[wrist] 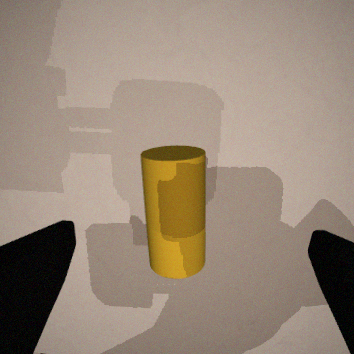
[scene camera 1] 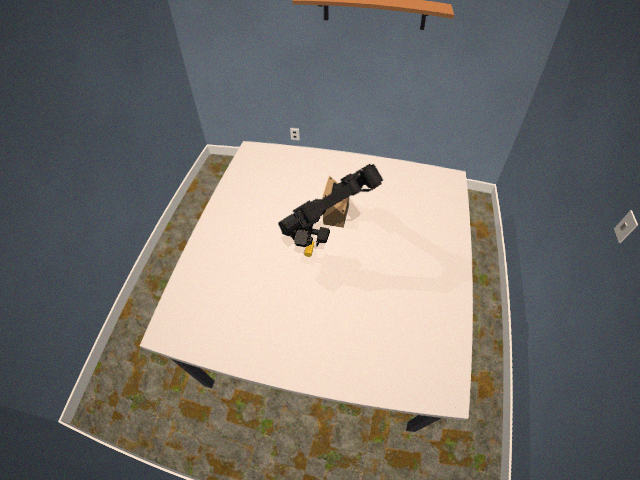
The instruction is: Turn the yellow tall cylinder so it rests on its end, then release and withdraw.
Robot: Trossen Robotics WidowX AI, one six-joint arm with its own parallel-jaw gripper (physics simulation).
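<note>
The yellow tall cylinder [scene camera 1: 308, 251] [wrist: 175, 215] lies on its side on the white table [scene camera 1: 330, 330]. In the wrist view it runs up and down the picture, its dark round end face toward the top. My gripper [scene camera 1: 313, 242] [wrist: 195, 238] is open and empty above the table. Its two black fingers stand wide apart, one to the left and one to the right of the cylinder in the wrist view, with a gap on each side. In the scene view the gripper partly hides the cylinder's far end.
A brown wooden block [scene camera 1: 334, 217] with sloping faces stands on the table behind the gripper, partly under the arm [scene camera 1: 330, 198]. Shadows of the arm fall across the table and the cylinder. An orange-brown shelf [scene camera 1: 377, 6] is on the back wall, well beyond the table.
</note>
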